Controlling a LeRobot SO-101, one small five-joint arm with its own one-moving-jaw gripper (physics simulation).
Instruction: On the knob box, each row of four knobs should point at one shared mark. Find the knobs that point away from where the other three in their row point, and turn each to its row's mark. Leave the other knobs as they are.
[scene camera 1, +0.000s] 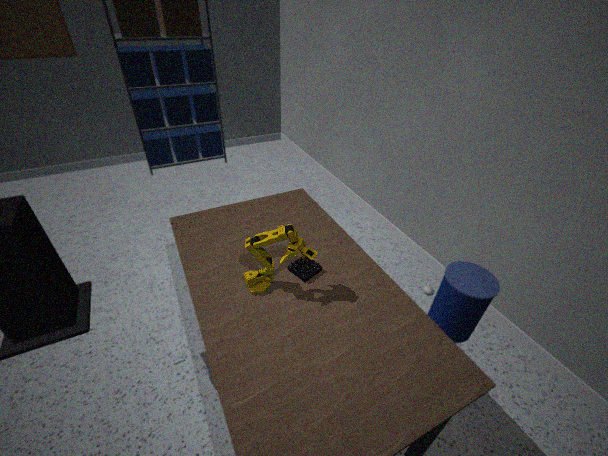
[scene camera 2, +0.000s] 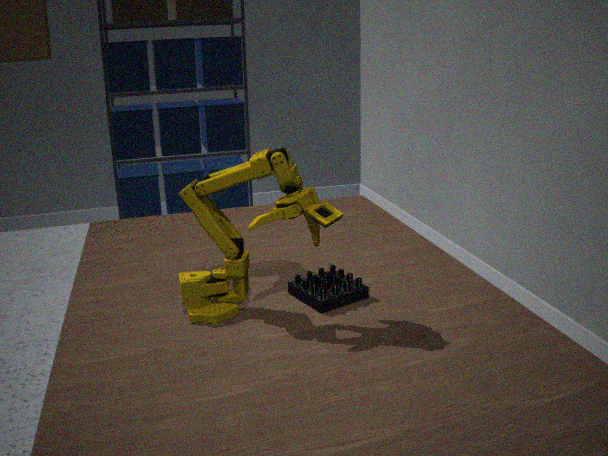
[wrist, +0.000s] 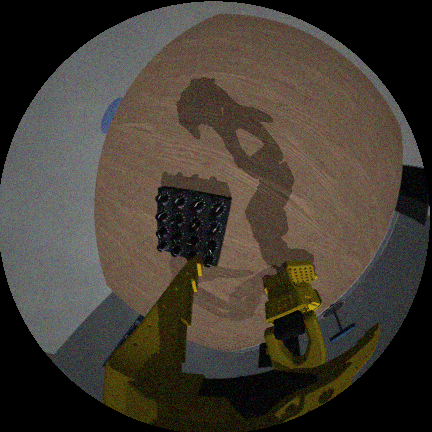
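Seen in the pictures: hand, tool point: (scene camera 1: 303, 258) (scene camera 2: 315, 244) (wrist: 201, 262); arm's base, link origin: (scene camera 1: 262, 283) (scene camera 2: 222, 308) (wrist: 282, 276).
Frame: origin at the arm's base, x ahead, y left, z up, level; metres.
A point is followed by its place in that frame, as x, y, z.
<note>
The black knob box (scene camera 1: 305, 274) {0.170, -0.061, 0.034} (scene camera 2: 326, 304) {0.173, -0.071, 0.016} (wrist: 190, 194) {0.211, -0.055, 0.023} sits on the wooden table beside the arm. Its upright black knobs (scene camera 2: 332, 270) {0.220, 0.038, 0.031} (wrist: 198, 204) {0.192, -0.054, 0.037} stand in four rows of four. Small pale marks show around several knobs in the wrist view, but the picture is too dark and grainy to tell where each knob points. My gripper (scene camera 1: 293, 260) {0.160, -0.055, 0.122} (scene camera 2: 283, 236) (wrist: 288, 292) is open wide and empty, with the jaws far apart. It is above the box's height. In the wrist view the fixed jaw's tip overlaps the box's near edge, hiding a little of it.
The arm's yellow base (scene camera 1: 258, 283) {-0.021, -0.013, 0.020} (scene camera 2: 213, 300) {-0.014, 0.010, 0.014} (wrist: 292, 295) {0.042, -0.032, 0.085} stands on the wooden table (scene camera 1: 340, 370) {0.091, -0.466, 0.000} (scene camera 2: 280, 400) {0.036, -0.303, 0.000} (wrist: 320, 100) {0.108, -0.317, 0.000}. The arm's shadow falls beside the box. A blue cylinder (scene camera 1: 462, 302) stands on the floor past the table edge. A shelf rack (scene camera 1: 175, 86) stands at the back wall.
</note>
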